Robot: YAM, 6 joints.
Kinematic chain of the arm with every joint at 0, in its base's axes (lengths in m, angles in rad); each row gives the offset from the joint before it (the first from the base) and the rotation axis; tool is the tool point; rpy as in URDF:
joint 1: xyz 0 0 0.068 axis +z
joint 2: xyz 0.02 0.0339 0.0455 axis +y
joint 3: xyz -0.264 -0.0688 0 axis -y
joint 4: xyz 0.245 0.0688 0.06 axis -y
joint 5: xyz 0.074 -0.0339 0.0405 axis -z
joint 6: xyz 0.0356 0 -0.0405 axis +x
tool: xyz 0 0 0 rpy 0 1.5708 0
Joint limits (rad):
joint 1: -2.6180..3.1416
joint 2: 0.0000..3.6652
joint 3: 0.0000..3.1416
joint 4: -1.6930..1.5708
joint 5: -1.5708..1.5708
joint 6: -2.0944..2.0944
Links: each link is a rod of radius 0.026 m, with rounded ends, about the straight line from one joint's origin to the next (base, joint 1, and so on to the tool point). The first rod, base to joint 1, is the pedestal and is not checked.
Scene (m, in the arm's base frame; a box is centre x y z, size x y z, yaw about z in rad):
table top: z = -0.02
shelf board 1: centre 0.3 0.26 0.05 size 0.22 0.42 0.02 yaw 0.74
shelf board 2: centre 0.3 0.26 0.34 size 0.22 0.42 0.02 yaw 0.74
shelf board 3: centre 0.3 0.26 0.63 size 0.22 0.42 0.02 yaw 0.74
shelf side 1: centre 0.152 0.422 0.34 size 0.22 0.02 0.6 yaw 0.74
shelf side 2: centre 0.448 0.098 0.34 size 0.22 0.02 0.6 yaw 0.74
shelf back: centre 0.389 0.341 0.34 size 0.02 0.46 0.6 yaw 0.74
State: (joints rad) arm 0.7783 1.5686 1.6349 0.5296 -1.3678 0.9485
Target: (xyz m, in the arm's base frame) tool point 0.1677 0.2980 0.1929
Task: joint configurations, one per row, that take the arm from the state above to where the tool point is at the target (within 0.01 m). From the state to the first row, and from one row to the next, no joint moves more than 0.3 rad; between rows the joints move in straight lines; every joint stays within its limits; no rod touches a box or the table.
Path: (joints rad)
1: 0.8019 1.2787 1.4511 0.4465 -1.4186 1.0365
2: 0.8256 0.9888 1.2673 0.3633 -1.4693 1.1245
3: 0.8492 0.6990 1.0834 0.2802 -1.5200 1.2125
4: 0.8729 0.4091 0.8996 0.1971 -1.5708 1.3005
5: 0.9214 0.6345 0.7984 0.2177 -1.5640 1.2125
6: 0.9700 0.8599 0.6971 0.2382 -1.5571 1.1245
7: 1.0186 1.0853 0.5958 0.2588 -1.5503 1.0365
8: 1.0671 1.3107 0.4946 0.2794 -1.5435 0.9485
9: 1.0111 1.5228 0.6907 0.3206 -1.4848 0.9485
10: 0.9550 1.7349 0.8868 0.3618 -1.4261 0.9485

